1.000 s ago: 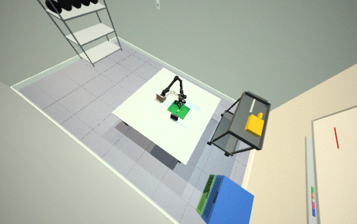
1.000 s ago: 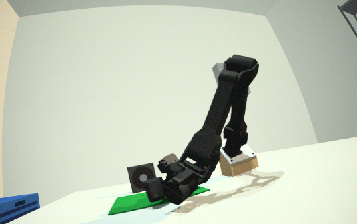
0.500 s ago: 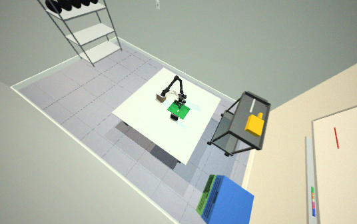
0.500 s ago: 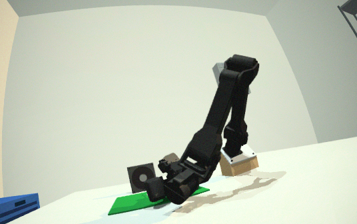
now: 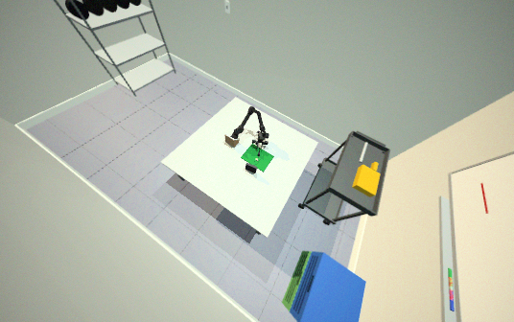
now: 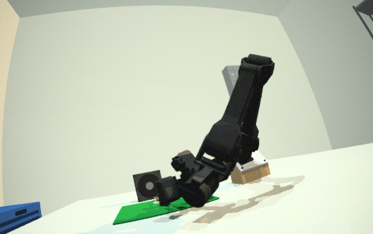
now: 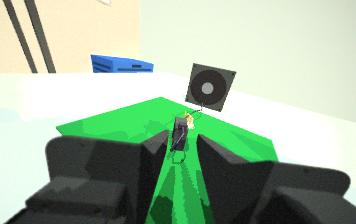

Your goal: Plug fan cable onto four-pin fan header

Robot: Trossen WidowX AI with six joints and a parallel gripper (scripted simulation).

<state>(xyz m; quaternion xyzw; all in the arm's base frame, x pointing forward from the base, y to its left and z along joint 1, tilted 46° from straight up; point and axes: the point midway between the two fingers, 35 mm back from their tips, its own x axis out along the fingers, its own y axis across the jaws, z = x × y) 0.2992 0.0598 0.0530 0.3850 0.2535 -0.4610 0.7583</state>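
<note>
Right now the dark fan plug is 2 cm ahead of my gripper tip, 4 cm to the right of it and 3 cm below it. The rest, counted from my gripper tip: black square fan (4 cm ahead, 25 cm to the right); green board (2 cm ahead, 7 cm to the right, 7 cm below); four-pin fan header (3 cm ahead, 11 cm to the right, 6 cm below).
</note>
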